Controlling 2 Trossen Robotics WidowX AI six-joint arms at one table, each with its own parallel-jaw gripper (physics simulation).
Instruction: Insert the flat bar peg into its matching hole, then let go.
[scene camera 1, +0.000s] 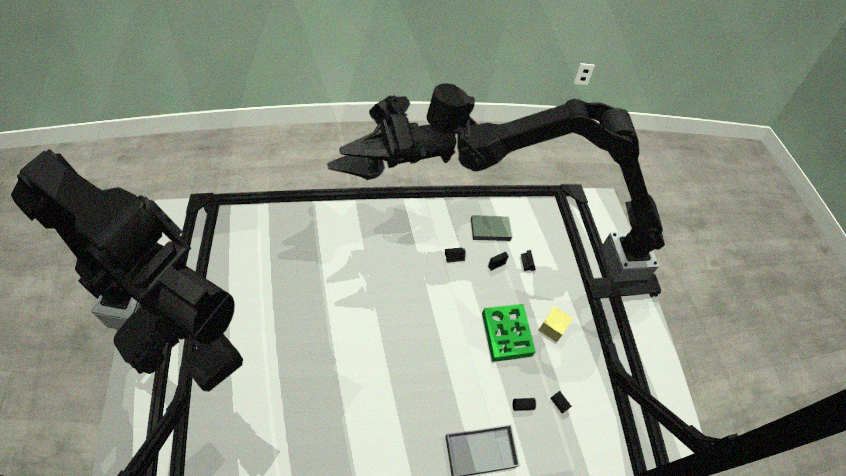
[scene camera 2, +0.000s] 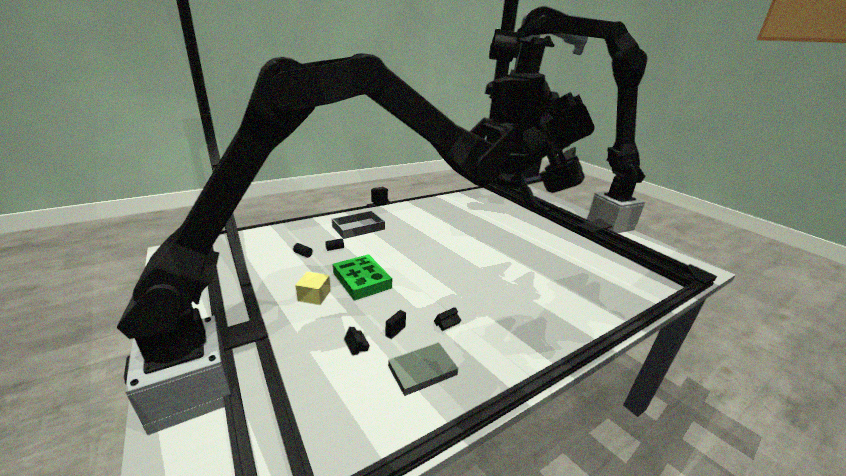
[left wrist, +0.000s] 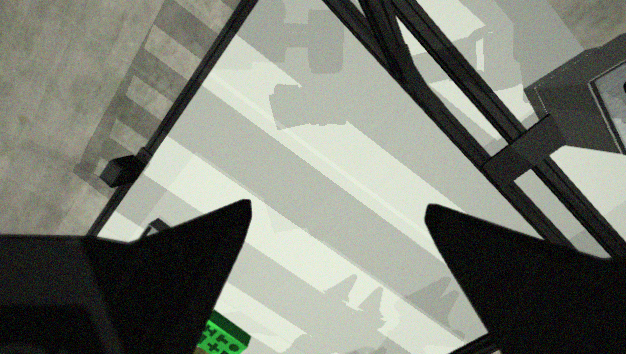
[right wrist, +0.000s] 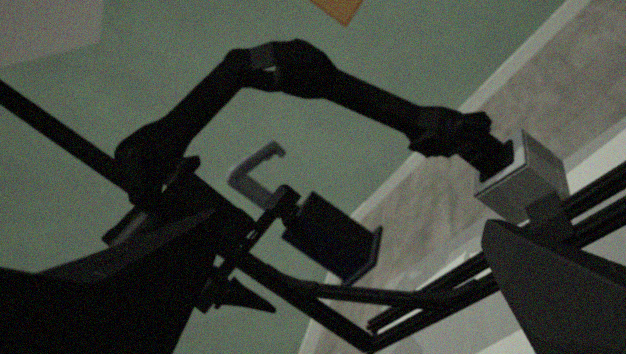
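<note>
The green hole board (scene camera 1: 508, 332) (scene camera 2: 362, 276) lies flat on the right part of the table; a corner of it shows in the left wrist view (left wrist: 224, 338). Several small black pegs lie around it: three beyond it (scene camera 1: 454, 254) (scene camera 1: 498, 260) (scene camera 1: 528, 261) and two in front of it (scene camera 1: 524, 404) (scene camera 1: 561, 401). I cannot tell which one is the flat bar. My right gripper (scene camera 1: 336, 158) is open and empty, high over the table's far edge. My left gripper (left wrist: 337, 209) is open and empty, high above bare table; only its arm (scene camera 1: 204, 331) shows at the left edge.
A yellow cube (scene camera 1: 555, 323) (scene camera 2: 312, 287) sits right of the board. A grey slab (scene camera 1: 491, 228) (scene camera 2: 423, 367) lies at the far side and a shallow grey tray (scene camera 1: 482, 450) (scene camera 2: 358, 223) at the near side. A black frame (scene camera 1: 374, 193) borders the table.
</note>
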